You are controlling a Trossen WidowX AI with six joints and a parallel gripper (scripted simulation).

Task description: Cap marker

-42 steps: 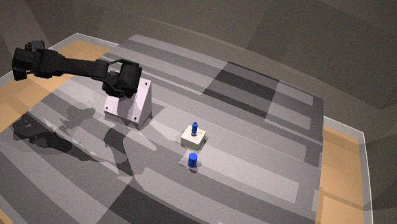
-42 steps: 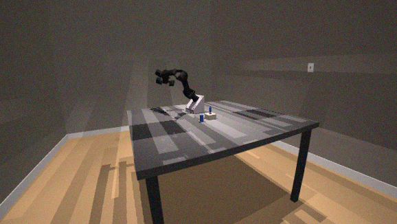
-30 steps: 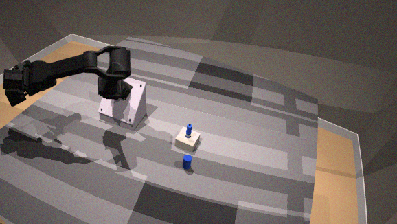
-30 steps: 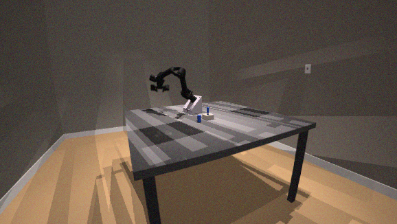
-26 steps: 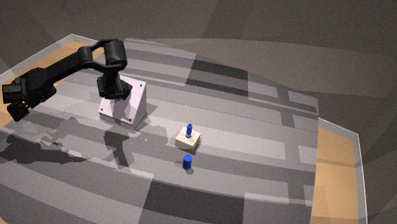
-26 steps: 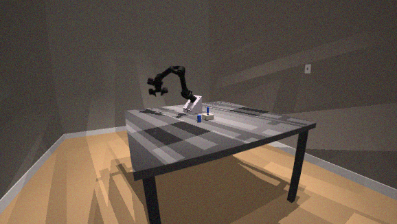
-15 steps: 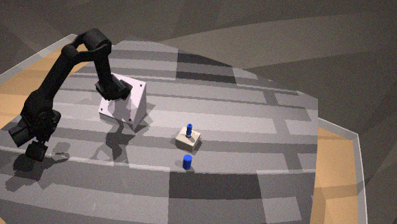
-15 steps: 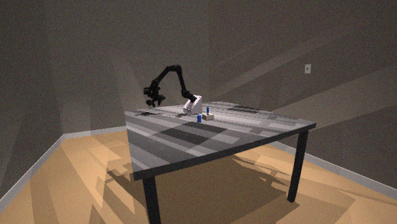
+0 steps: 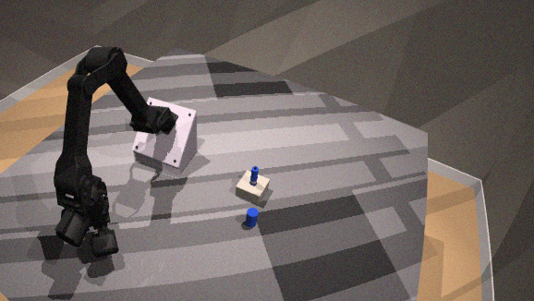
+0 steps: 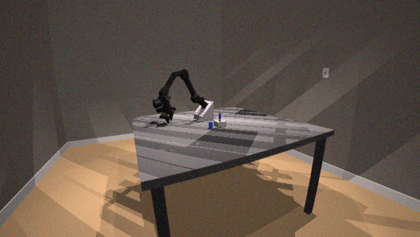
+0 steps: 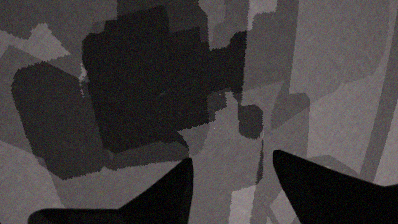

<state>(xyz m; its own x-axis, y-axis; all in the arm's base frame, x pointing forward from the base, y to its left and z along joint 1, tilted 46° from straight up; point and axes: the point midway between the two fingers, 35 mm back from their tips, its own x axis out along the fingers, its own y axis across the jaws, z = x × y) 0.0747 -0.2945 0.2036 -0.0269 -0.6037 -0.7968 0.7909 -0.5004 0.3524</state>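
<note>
My gripper tip is now 300 mm short of the blue marker cap, 250 mm to the right of it and 10 mm below it.
</note>
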